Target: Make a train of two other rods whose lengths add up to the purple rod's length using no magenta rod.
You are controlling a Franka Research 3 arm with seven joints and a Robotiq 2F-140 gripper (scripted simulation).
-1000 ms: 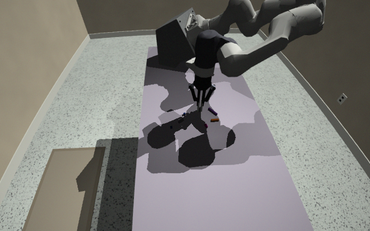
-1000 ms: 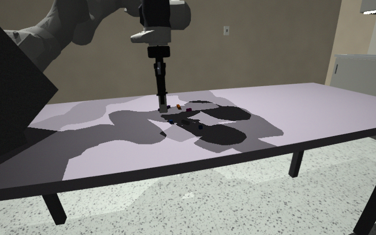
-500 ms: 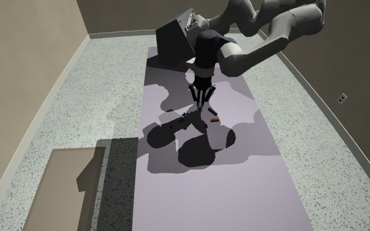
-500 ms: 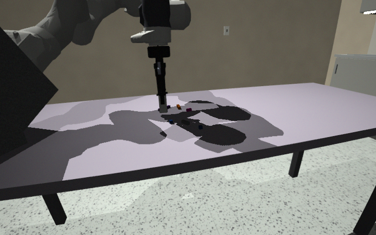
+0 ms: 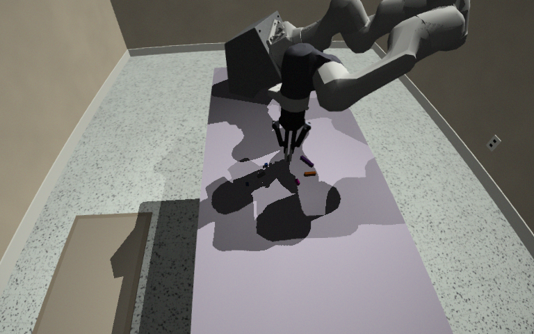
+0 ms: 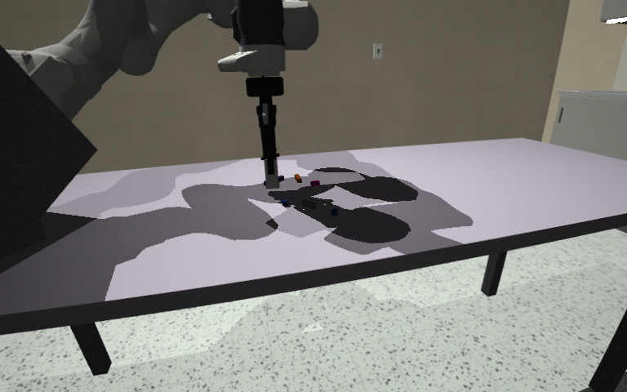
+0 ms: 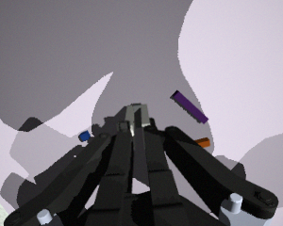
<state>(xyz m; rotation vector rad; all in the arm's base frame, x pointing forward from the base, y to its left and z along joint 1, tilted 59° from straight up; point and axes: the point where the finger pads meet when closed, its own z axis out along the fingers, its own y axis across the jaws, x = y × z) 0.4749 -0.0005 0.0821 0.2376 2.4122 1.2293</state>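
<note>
My hand is 7 cm to the right of the purple rod and 4 cm above it. Round my hand: orange rod: 8 cm to the left, 6 cm ahead, 4 cm below; then magenta rod: 10 cm ahead, 4 cm to the left, 4 cm below.
</note>
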